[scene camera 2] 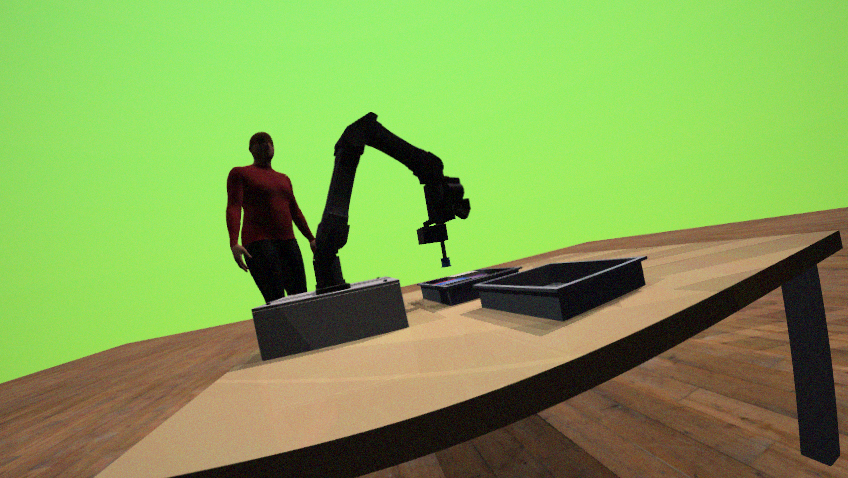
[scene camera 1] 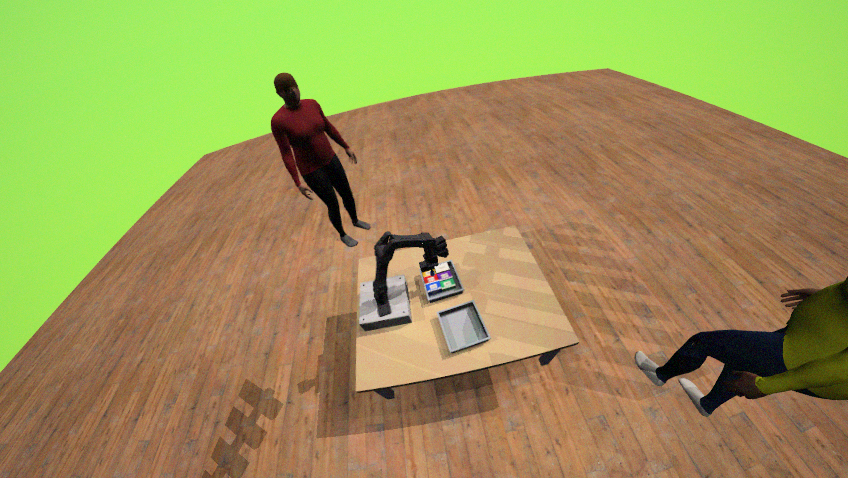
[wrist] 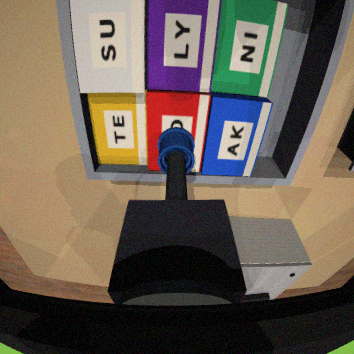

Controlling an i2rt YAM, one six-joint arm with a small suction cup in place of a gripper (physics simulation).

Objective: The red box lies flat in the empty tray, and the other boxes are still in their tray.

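Frame: origin at the arm's base, x ahead, y left, z up, level; centimetres.
Seen in the pictures: hand at its tool point: [scene camera 2: 446, 266] [scene camera 1: 432, 274] [wrist: 175, 143]; arm's base at its link origin: [scene camera 2: 331, 289] [scene camera 1: 382, 300].
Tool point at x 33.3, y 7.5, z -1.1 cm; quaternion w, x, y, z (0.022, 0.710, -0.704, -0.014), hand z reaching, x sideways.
Observation:
Offsets run from my tool point to a thing's top centre. "spot": to the spot under its first point. Level surfaces: height alone.
The red box @(dx -1.5, dy -0.1, dz -4.3 cm) [wrist: 159, 109] lies flat in the full tray @(dx +4.1, dy -2.6, dz -3.8 cm) [wrist: 215, 179] [scene camera 2: 451, 293] [scene camera 1: 444, 298], between the yellow box @(dx -1.2, dy +5.8, dz -5.3 cm) [wrist: 101, 150] and the blue box @(dx -1.8, dy -6.0, dz -3.8 cm) [wrist: 214, 162] in the wrist view. The white box @(dx +7.6, dy +5.4, dz -3.7 cm) [wrist: 110, 81], the purple box @(dx +7.3, dy -0.5, dz -4.9 cm) [wrist: 157, 75] and the green box @(spot: dx +3.5, dy -4.6, dz -5.3 cm) [wrist: 224, 84] lie in the same tray, in the other row. My suction cup [wrist: 176, 150] [scene camera 2: 445, 262] holds nothing. It hangs above the tray, a little over the boxes, and covers part of the red box's label in the wrist view. The other tray @(dx +5.4, dy -35.6, dz -3.8 cm) [scene camera 1: 469, 346] [scene camera 2: 522, 304] is empty.
The arm's base block [scene camera 1: 385, 323] [scene camera 2: 332, 320] stands on the table @(dz -8.8 cm) [scene camera 1: 403, 362] [scene camera 2: 356, 385], beside the trays. A person in a red top [scene camera 1: 305, 130] [scene camera 2: 261, 201] stands beyond the table. Part of a person in a yellow top [scene camera 1: 819, 350] shows at the right of scene camera 1.

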